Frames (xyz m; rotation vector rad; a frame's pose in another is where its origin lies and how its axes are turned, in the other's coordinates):
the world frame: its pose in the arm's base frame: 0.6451 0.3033 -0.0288 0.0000 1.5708 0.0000
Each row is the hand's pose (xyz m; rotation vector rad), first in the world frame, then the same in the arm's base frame.
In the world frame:
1: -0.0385 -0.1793 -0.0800 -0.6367 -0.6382 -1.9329
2: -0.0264 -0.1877 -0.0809 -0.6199 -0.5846 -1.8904
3: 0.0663 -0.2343 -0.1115 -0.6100 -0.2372 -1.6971
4: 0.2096 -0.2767 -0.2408 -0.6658 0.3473 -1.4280
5: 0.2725 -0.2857 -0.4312 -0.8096 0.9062 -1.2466
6: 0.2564 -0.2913 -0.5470 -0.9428 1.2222 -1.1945
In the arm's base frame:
1: 0.5651 0.1240 0.0097 -1.7828 0.3741 -0.8993
2: 0.5642 0.1156 -0.0024 -1.7579 0.4493 -0.8897
3: 0.5336 0.0690 -0.0951 -1.7065 0.8716 -0.8041
4: 0.4043 0.0266 -0.2384 -1.6924 1.5304 -0.6161
5: 0.2139 0.0176 -0.3013 -1.8102 2.0896 -0.3847
6: 0.0981 0.0120 -0.2852 -1.9776 2.3529 -0.2329

